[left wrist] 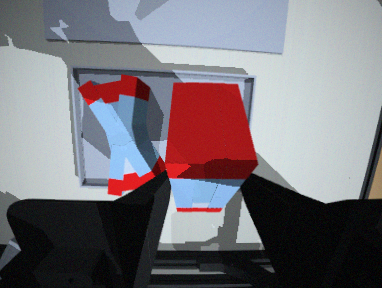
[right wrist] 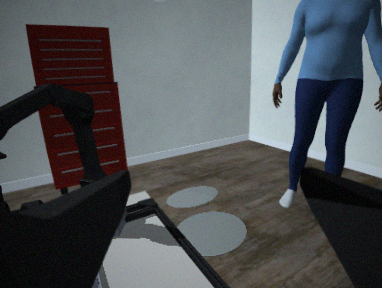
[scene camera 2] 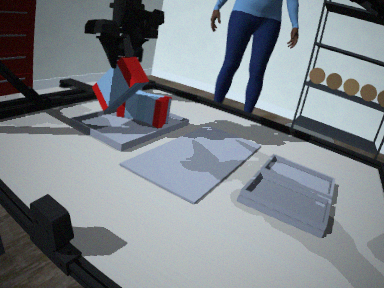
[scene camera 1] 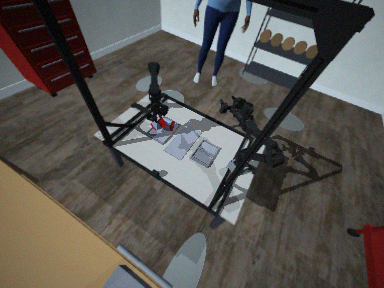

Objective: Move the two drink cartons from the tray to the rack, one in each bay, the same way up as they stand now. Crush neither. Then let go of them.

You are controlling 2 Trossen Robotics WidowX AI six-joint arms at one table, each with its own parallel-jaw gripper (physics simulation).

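Places are measured from the left arm's base along level axes (x ahead, y left, z up), in centimetres.
Pixels of known places: left gripper, fingertip midpoint: [left wrist: 205, 176] [scene camera 2: 121, 68] [scene camera 1: 158, 120]; right gripper, fingertip midpoint: [right wrist: 214, 177] [scene camera 1: 226, 97].
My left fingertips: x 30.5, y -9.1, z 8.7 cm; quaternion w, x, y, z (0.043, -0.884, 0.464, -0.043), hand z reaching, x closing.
Observation:
Behind a point stands the place of what it marks.
My left gripper [scene camera 1: 158, 114] @(y -9.1, x 30.5, z 8.7 cm) [scene camera 2: 129, 53] [left wrist: 205, 176] @(y -9.1, x 30.5, z 8.7 cm) is shut on a light-blue carton with red ends [scene camera 2: 132, 70] @(y -7.7, x 34.9, z 9.1 cm) [left wrist: 207, 127] @(y -7.0, x 33.3, z 9.9 cm). This carton is steeply tilted, one red end raised, its low corner close over the tray [scene camera 2: 122, 145] @(y -10.5, x 43.3, z -4.3 cm) [left wrist: 77, 130] @(y 5.9, x 22.5, z -4.1 cm). The other carton [scene camera 2: 142, 106] @(y -2.1, x 28.3, z -1.1 cm) [left wrist: 142, 117] @(y -1.1, x 29.6, z -2.6 cm) is in the tray beside it, turned askew and narrower at its middle in the left wrist view. Whether the cartons touch is unclear. The grey rack [scene camera 1: 205, 152] @(y 17.4, x 63.8, z -4.7 cm) [scene camera 2: 280, 216] @(y 8.0, x 69.9, z -4.8 cm) has two empty bays. My right gripper [scene camera 1: 222, 106] [right wrist: 214, 177] @(y 32.0, x 51.3, z 36.3 cm) is open and empty, far from the cartons.
A flat grey panel [scene camera 1: 182, 145] [scene camera 2: 175, 170] [left wrist: 200, 25] lies between tray and rack. Dark frame rails border the table, and a black block [scene camera 2: 51, 222] @(y -24.9, x 68.7, z -0.5 cm) stands on the front rail. A person [scene camera 1: 217, 35] [scene camera 2: 252, 50] [right wrist: 330, 100] stands beyond the table.

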